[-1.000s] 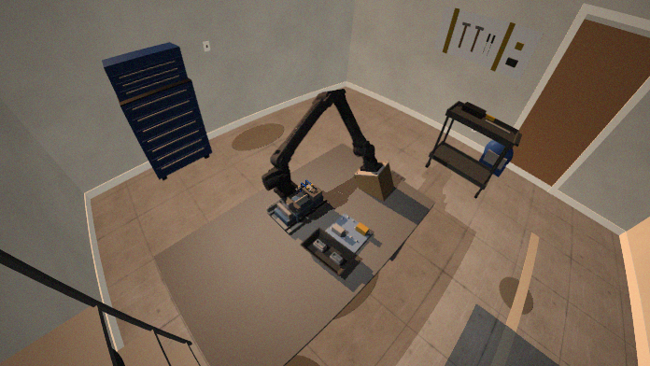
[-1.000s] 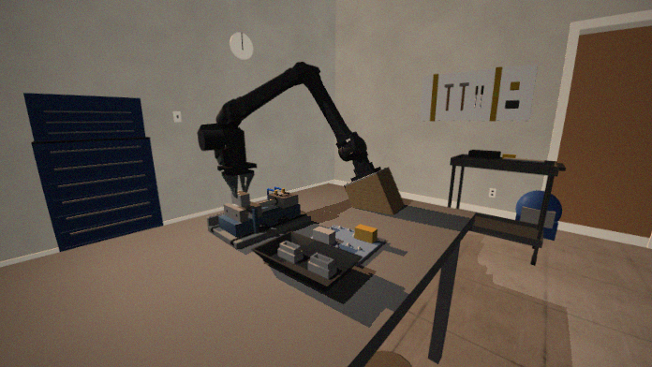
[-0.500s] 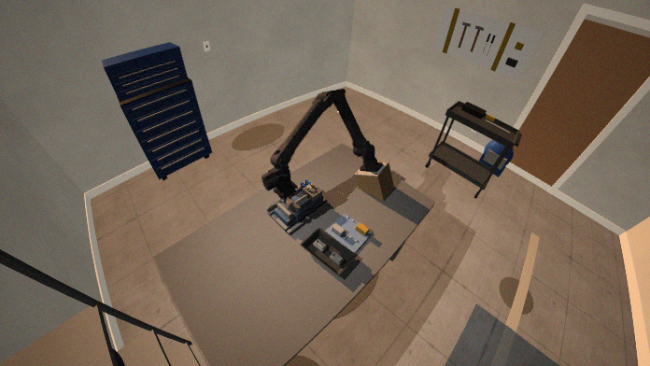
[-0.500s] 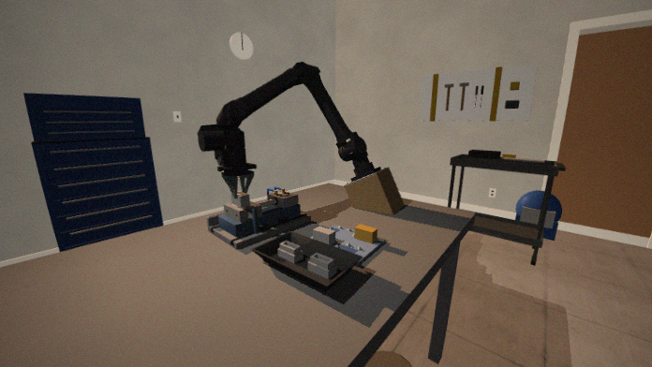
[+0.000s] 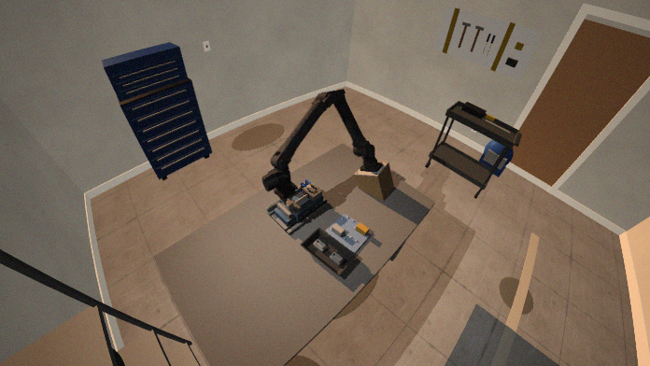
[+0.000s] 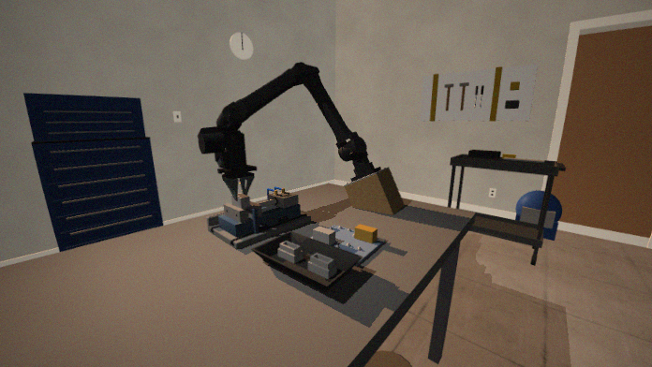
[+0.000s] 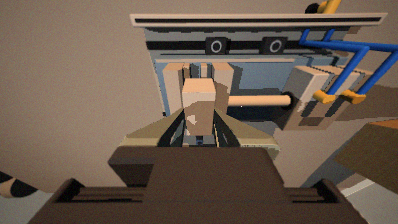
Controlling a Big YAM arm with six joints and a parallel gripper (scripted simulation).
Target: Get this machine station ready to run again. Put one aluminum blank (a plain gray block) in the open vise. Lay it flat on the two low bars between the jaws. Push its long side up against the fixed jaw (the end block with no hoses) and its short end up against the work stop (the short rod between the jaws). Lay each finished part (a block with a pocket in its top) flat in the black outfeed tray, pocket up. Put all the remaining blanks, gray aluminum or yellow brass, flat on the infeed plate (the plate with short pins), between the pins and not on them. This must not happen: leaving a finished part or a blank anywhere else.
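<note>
My hand is 80 mm above the vise, 70 mm past it and 20 mm to the right of it. The rest, counted from my hand: yellow brass blank 370 mm to the left, 170 mm behind, 100 mm below.
</note>
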